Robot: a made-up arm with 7 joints.
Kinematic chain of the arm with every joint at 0, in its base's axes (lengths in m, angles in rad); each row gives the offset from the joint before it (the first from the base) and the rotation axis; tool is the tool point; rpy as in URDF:
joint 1: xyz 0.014 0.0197 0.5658 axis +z
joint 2: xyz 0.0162 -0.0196 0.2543 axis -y
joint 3: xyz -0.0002 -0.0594 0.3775 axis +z
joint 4: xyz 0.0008 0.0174 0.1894 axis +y
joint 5: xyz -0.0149 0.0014 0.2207 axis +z
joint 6: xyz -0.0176 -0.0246 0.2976 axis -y
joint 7: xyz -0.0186 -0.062 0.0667 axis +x
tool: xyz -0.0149 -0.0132 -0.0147 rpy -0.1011 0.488 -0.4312
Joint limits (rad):
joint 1: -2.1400..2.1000
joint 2: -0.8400..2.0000
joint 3: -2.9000..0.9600
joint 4: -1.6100..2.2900
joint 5: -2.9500..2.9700
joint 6: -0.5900..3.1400
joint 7: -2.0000..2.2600
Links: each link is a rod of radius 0.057 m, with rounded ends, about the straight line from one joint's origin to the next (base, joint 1, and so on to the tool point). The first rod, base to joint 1, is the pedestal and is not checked.
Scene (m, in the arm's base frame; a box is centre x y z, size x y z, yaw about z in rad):
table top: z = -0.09
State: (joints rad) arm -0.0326 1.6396 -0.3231 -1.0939 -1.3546 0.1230 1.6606
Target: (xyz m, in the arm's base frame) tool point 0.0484 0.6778 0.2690
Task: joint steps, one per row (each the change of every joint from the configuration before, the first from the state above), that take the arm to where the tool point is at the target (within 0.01 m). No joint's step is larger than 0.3 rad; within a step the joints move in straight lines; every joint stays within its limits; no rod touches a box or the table.
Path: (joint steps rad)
1: -0.2530 0.0605 -0.1148 -0.0163 -0.0155 -0.0031 0.0066
2: -0.2530 0.0604 -0.1147 -0.0163 -0.0155 -0.0031 0.0067
3: -0.2530 0.0605 -0.1148 -0.0164 -0.0155 -0.0030 0.0066
4: -0.2531 0.0604 -0.1147 -0.0163 -0.0155 -0.0031 0.0066

